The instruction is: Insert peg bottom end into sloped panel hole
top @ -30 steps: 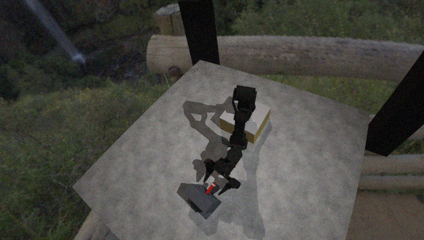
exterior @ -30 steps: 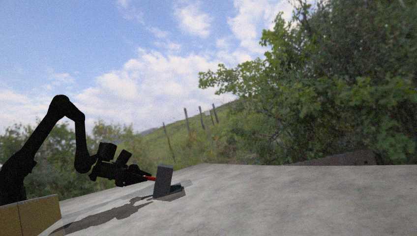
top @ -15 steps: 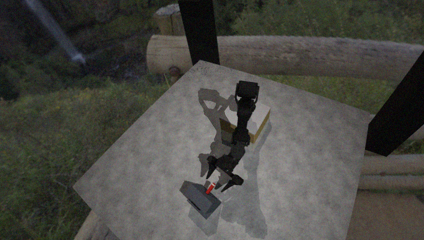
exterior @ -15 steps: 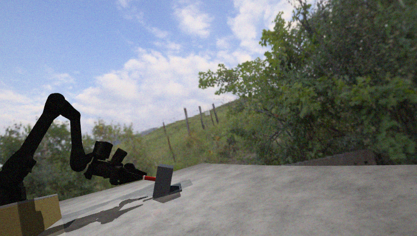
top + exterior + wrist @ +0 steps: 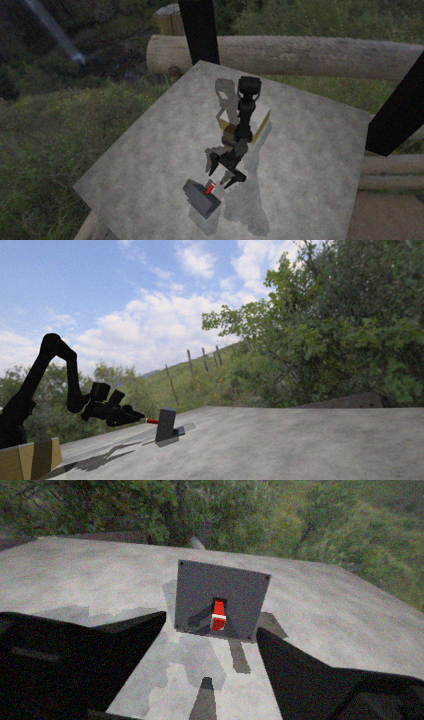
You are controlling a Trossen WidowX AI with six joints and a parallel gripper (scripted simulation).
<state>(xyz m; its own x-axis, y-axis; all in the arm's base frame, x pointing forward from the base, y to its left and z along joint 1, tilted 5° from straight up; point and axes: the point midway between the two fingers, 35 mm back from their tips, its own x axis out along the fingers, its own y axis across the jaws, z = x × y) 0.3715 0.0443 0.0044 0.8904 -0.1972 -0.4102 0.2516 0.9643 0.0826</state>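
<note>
The red peg lies 3 cm ahead of my gripper tip, 2 cm below it and 1 cm to the right of it. From my gripper tip the other things lie so: dark sloped panel 8 cm ahead, 4 cm below, 3 cm to the right.
</note>
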